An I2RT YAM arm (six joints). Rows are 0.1 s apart.
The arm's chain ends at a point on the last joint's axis. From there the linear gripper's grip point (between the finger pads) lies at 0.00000 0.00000 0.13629 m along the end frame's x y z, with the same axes.
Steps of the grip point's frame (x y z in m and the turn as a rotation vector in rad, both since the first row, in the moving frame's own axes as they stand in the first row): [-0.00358 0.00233 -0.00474 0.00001 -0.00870 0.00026]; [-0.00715 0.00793 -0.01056 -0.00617 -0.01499 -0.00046]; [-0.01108 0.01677 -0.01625 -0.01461 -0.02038 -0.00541]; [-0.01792 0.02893 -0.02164 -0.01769 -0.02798 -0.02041]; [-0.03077 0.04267 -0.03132 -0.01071 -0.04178 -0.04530]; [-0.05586 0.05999 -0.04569 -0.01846 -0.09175 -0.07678]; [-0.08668 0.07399 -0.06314 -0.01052 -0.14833 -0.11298]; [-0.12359 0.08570 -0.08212 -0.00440 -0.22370 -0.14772]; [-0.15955 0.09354 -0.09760 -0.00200 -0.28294 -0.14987]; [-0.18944 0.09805 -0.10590 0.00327 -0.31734 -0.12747]
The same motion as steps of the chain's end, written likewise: [-0.00239 0.00233 -0.00473 0.00001 -0.00870 0.00026]; [-0.00511 0.00709 -0.01054 -0.00617 -0.01499 -0.00046]; [-0.00831 0.01477 -0.01621 -0.01461 -0.02038 -0.00541]; [-0.01413 0.02648 -0.02157 -0.01769 -0.02798 -0.02041]; [-0.02511 0.04108 -0.03119 -0.01071 -0.04178 -0.04530]; [-0.04348 0.05700 -0.04509 -0.01846 -0.09175 -0.07678]; [-0.06666 0.07143 -0.06164 -0.01052 -0.14833 -0.11298]; [-0.09351 0.08287 -0.07873 -0.00440 -0.22370 -0.14772]; [-0.12166 0.09041 -0.09219 -0.00200 -0.28294 -0.14987]; [-0.14700 0.09576 -0.09910 0.00327 -0.31734 -0.12747]
